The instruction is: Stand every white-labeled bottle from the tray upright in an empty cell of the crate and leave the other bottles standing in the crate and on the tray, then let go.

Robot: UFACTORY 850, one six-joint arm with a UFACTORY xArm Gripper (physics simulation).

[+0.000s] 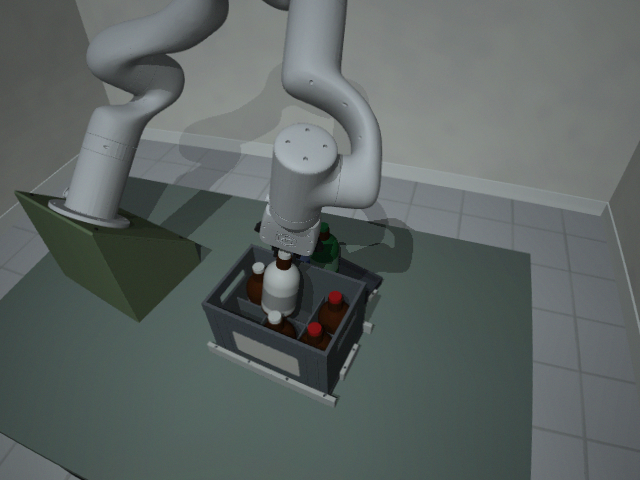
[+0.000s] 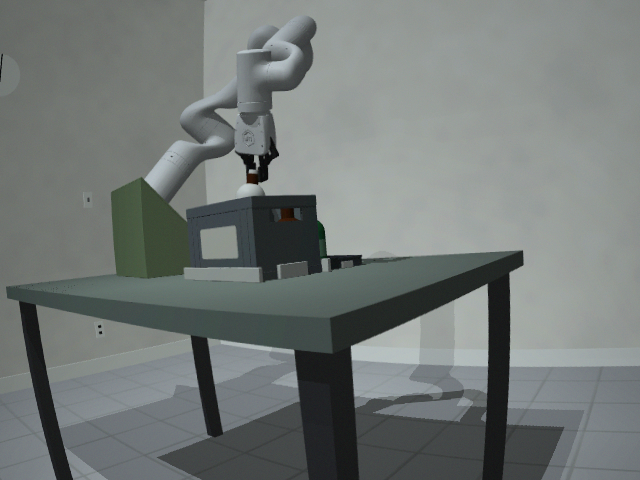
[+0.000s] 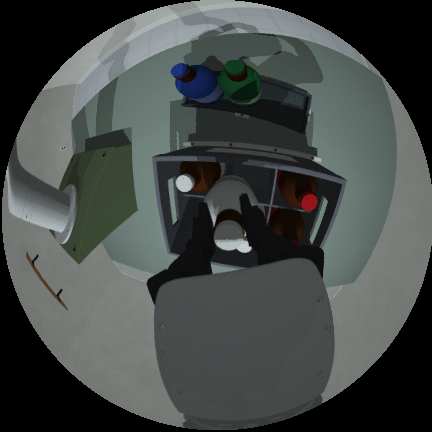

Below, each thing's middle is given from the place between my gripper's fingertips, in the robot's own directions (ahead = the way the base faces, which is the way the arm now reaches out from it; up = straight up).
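As for the white bottle [image 1: 281, 280], my hand is 3 cm to the left of it, 1 cm past it and 6 cm above it. There's a green bottle [image 1: 328, 259] that's 17 cm to the left of my hand, 3 cm ahead of it and 15 cm below it. The blue bottle [image 3: 198, 82] is 20 cm to the left of my hand and 5 cm behind it, and it's 15 cm below it.
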